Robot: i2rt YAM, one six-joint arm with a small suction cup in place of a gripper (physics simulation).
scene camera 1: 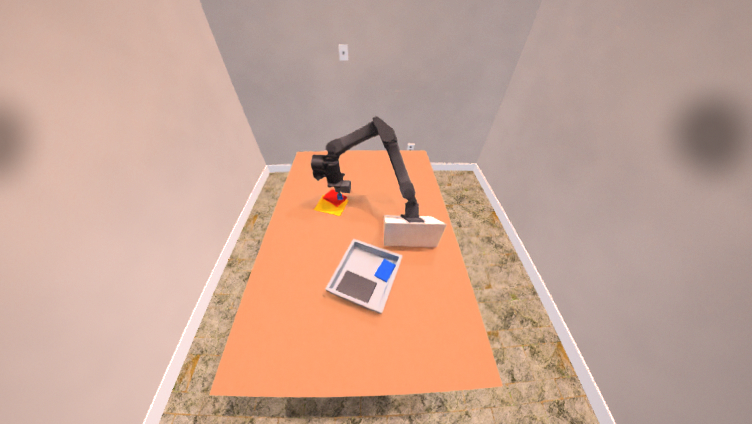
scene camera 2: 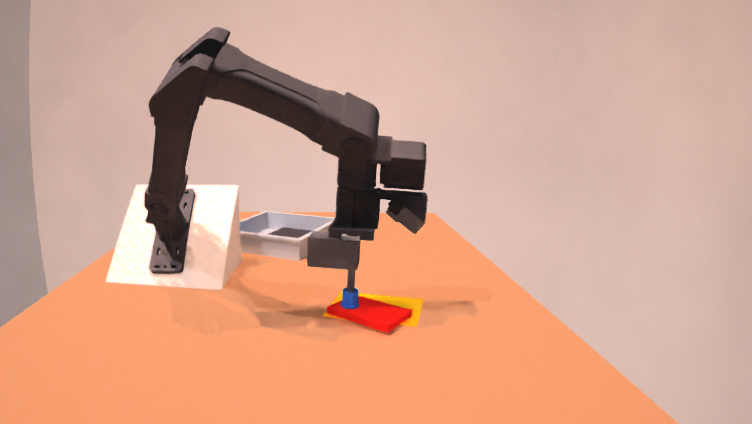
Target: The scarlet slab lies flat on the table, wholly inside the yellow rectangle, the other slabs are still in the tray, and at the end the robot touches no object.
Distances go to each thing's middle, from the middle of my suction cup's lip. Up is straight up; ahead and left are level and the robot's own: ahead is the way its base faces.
Labels:
Now: suction cup 5 cm short of the yellow rectangle (scene camera 2: 414, 304), 3 cm to the right of it and 3 cm above it. Round my suction cup: grey tray (scene camera 2: 253, 230) 14 cm behind, 44 cm to the left; then scarlet slab (scene camera 2: 375, 314) 3 cm ahead, 1 cm to the right, 2 cm below; then dark slab (scene camera 1: 356, 286) 11 cm behind, 49 cm to the left, 2 cm below.

